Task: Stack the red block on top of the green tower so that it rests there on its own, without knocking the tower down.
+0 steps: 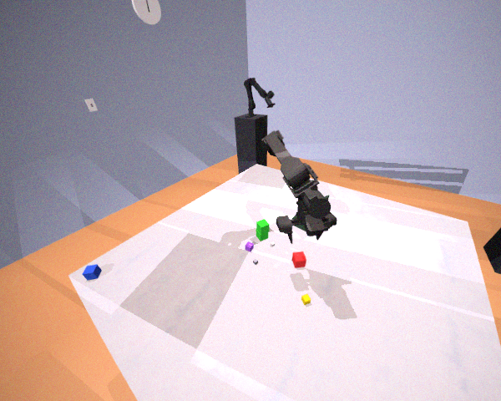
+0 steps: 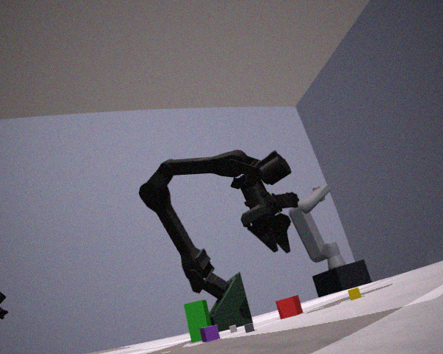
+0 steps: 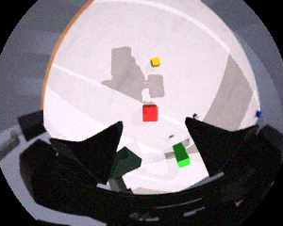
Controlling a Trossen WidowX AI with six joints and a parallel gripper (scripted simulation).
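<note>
Right now my gripper tip is 2 cm past the red block, 1 cm to the left of it and 12 cm above it. Also, from my gripper tip: green block (7 cm behind, 21 cm to the right, 8 cm below); tiny grey cube (7 cm ahead, 16 cm to the right, 14 cm below); yellow cube (11 cm ahead, 6 cm to the left, 13 cm below).
</note>
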